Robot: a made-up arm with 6 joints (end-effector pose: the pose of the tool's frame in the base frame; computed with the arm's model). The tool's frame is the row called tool. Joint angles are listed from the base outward.
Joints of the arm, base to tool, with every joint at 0 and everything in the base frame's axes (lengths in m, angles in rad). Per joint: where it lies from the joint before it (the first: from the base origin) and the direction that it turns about. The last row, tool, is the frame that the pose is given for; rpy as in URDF.
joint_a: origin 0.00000 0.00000 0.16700 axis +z
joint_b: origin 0.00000 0.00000 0.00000 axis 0 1 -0.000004
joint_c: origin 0.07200 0.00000 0.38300 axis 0 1 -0.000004
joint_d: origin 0.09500 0.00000 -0.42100 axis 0 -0.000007 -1
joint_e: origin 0.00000 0.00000 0.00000 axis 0 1 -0.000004
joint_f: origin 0.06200 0.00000 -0.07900 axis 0 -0.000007 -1
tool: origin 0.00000 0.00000 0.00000 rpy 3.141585 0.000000 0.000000
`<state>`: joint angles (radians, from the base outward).
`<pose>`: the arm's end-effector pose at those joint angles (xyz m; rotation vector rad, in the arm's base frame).
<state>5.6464 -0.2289 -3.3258 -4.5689 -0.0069 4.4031</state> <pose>-0.2749 0.1263 0.9793 -0.5096 0.1135 2.2998</pose>
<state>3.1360 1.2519 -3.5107 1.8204 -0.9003 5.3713</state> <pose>-0.6668 0.1010 0.5406 -1.2033 -0.5730 0.3754</pose>
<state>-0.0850 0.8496 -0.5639 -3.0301 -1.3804 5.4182</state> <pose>0.2355 -0.0101 0.0042 0.4813 -1.4558 -0.8283</pose>
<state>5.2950 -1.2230 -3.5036 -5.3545 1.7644 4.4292</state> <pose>-0.3812 0.7087 0.3172 -0.2373 0.9103 0.1806</pose>
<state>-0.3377 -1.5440 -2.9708 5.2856 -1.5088 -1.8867</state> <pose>-0.6991 0.3191 0.1836 -1.7011 -1.5449 -0.9959</pose>
